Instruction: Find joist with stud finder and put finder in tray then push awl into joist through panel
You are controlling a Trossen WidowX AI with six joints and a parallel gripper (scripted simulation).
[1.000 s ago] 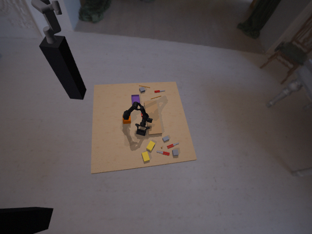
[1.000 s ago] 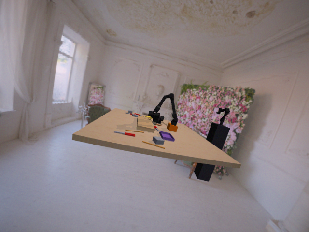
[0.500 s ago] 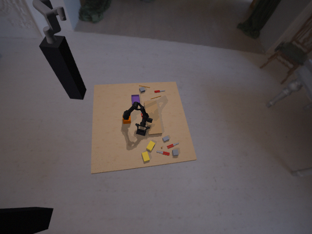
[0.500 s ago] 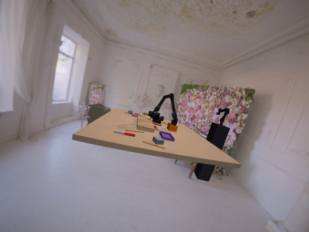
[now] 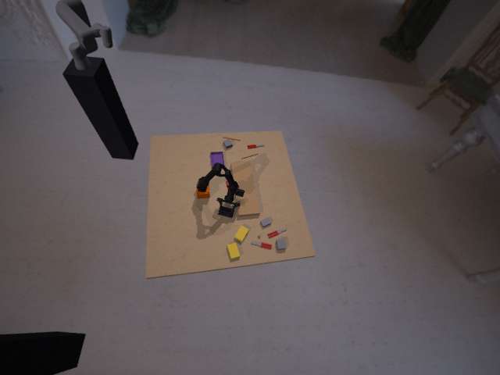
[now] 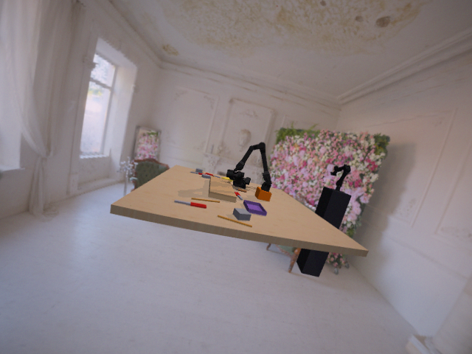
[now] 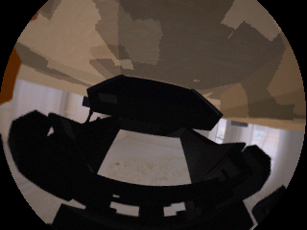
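The stud finder is 10 mm below my gripper tip and 10 mm behind it. From my gripper tip the other things lie so: purple tray 540 mm to the left, 120 mm behind, 50 mm below; awl 130 mm to the left, 50 mm below.
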